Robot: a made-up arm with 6 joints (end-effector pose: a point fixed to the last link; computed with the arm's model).
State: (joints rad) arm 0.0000 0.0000 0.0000 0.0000 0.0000 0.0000
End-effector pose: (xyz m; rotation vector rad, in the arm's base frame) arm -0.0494 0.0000 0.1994 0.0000 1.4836 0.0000
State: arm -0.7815 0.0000 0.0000 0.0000 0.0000 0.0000
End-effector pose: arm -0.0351 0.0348 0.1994 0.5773 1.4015 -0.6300
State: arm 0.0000 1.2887 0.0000 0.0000 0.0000 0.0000
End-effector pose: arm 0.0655 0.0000 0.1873 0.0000 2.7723 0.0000
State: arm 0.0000 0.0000 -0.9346 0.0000 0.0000 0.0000
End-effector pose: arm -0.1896 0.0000 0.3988 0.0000 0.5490 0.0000
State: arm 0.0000 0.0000 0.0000 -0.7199 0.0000 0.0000
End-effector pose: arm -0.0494 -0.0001 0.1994 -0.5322 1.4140 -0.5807
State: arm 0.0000 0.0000 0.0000 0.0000 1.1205 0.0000
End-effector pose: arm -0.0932 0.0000 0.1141 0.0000 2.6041 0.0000
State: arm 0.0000 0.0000 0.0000 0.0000 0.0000 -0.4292
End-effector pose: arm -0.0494 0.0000 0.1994 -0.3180 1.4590 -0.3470
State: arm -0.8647 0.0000 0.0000 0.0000 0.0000 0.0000
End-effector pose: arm -0.0321 0.0376 0.1994 0.6382 1.3829 -0.6964
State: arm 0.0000 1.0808 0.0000 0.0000 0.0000 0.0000
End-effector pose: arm 0.0496 0.0000 0.1993 0.0000 2.5644 0.0000
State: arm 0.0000 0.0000 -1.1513 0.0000 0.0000 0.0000
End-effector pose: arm -0.2439 0.0000 0.4206 0.0000 0.3323 0.0000
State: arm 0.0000 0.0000 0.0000 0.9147 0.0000 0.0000
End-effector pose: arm -0.0494 0.0001 0.1994 0.6747 1.3709 0.7362
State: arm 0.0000 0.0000 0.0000 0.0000 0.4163 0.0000
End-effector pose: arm -0.0540 0.0000 0.1624 0.0000 1.8999 0.0000
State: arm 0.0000 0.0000 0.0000 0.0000 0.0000 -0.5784
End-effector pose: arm -0.0494 0.0000 0.1994 -0.4281 1.4388 -0.4672
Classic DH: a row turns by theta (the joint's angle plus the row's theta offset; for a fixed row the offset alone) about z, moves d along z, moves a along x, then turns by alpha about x. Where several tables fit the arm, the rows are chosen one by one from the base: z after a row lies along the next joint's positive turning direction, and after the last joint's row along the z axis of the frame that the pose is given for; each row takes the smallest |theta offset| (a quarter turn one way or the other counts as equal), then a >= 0, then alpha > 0; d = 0 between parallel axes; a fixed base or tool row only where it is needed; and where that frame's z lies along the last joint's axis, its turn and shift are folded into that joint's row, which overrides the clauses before.
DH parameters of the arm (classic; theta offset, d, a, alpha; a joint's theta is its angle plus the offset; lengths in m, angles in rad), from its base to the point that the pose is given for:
joint 1: 0 0.1168 0 -1.5708
joint 2: 0.136 0 -0.3201 0
joint 3: 1.3476 0 -0.0158 1.5708
joint 4: 0 0.1799 0 -1.5708
joint 5: 0 0 0.0001 1.5708
joint 6: 0 0.0902 0 0

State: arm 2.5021 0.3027 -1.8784 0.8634 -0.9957 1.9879
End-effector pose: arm 0.3356 -0.1780 0.4749 -0.6402 0.8821 -0.8044
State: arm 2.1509 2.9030 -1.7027 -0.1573 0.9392 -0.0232
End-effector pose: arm -0.1938 0.3166 -0.0843 2.6610 -1.1937 0.6985
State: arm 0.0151 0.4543 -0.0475 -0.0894 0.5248 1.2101
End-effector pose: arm -0.0302 -0.0045 0.1861 1.3259 2.0808 0.4640
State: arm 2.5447 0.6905 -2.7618 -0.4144 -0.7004 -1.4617
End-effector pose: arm 0.3278 -0.2511 0.5212 1.1649 0.5100 0.4919
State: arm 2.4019 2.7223 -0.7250 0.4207 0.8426 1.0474
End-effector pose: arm -0.1548 0.1040 -0.0047 -1.0817 2.3387 -1.6823
